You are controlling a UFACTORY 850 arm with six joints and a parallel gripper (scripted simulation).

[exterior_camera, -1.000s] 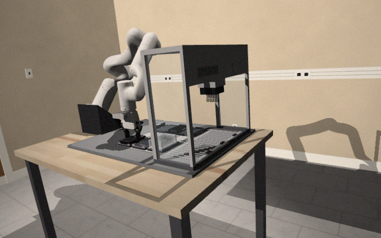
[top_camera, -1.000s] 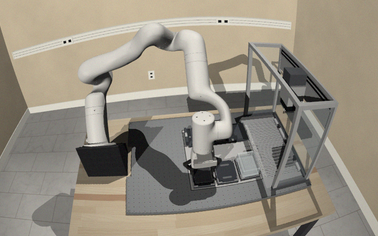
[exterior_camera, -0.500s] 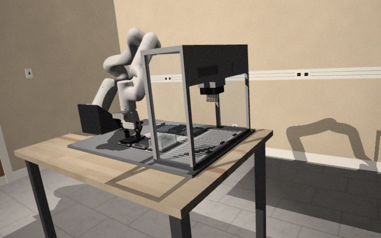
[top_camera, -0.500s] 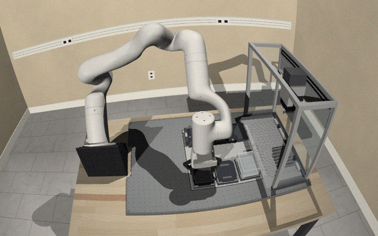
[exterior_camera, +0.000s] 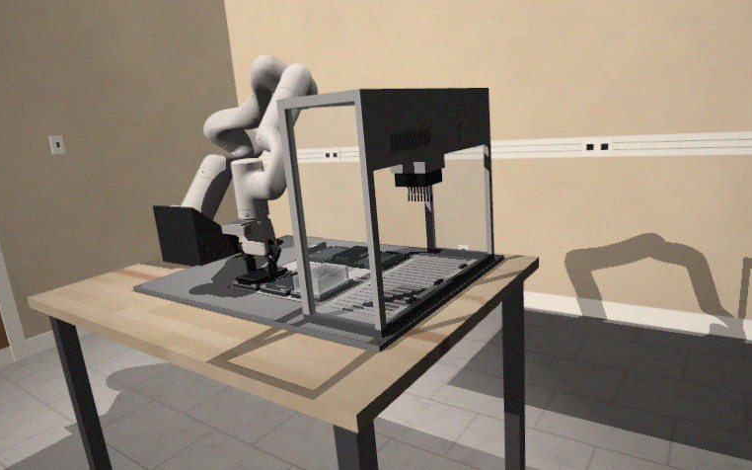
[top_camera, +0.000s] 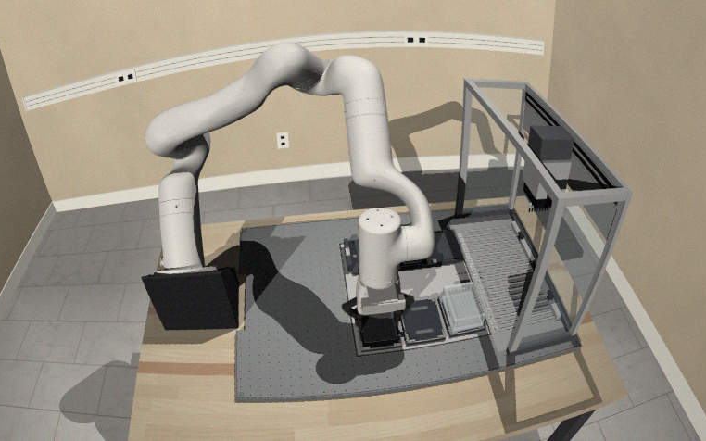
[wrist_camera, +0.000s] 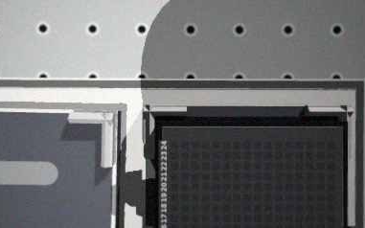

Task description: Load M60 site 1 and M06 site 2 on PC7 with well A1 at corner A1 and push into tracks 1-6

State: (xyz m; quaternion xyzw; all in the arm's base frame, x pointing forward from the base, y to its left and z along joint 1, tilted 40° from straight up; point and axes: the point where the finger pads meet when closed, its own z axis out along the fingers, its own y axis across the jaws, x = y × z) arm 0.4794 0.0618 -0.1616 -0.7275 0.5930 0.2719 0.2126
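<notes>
The nest S1 is 2 cm below my hand. Round my hand: clear deep-well block M09: 22 cm ahead, 4 cm to the left; nest S2: 11 cm ahead, 2 cm to the left, 2 cm below; plate carrier PC7: 28 cm to the left, 8 cm ahead, 1 cm below.
</notes>
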